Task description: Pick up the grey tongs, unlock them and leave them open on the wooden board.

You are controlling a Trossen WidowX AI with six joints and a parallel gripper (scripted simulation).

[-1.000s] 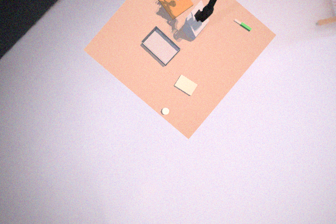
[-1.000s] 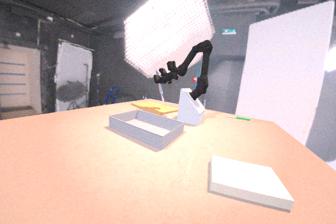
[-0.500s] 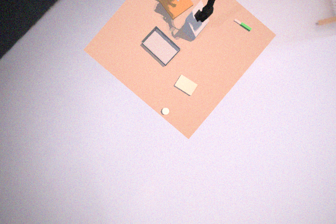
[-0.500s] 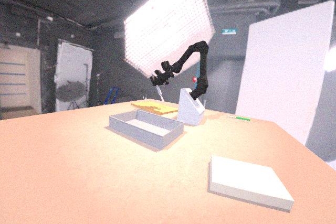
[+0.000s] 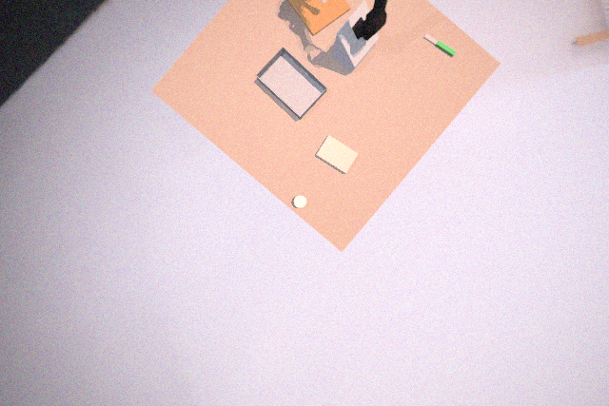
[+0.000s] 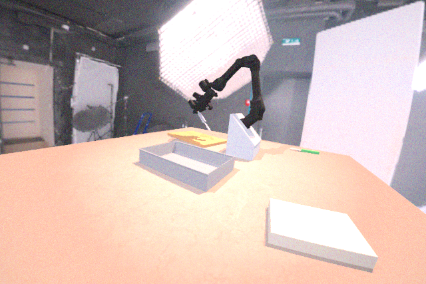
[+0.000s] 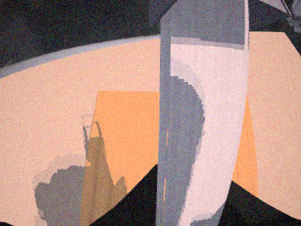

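Right now my gripper tip is 16 cm above the orange wooden board and 4 cm to the right of it. Also, from my gripper tip: white disc (88 cm ahead, 66 cm to the left, 15 cm below); then flat cream block (66 cm to the left, 58 cm ahead, 16 cm below); then pale grey roasting tin (44 cm ahead, 26 cm to the left, 14 cm below).
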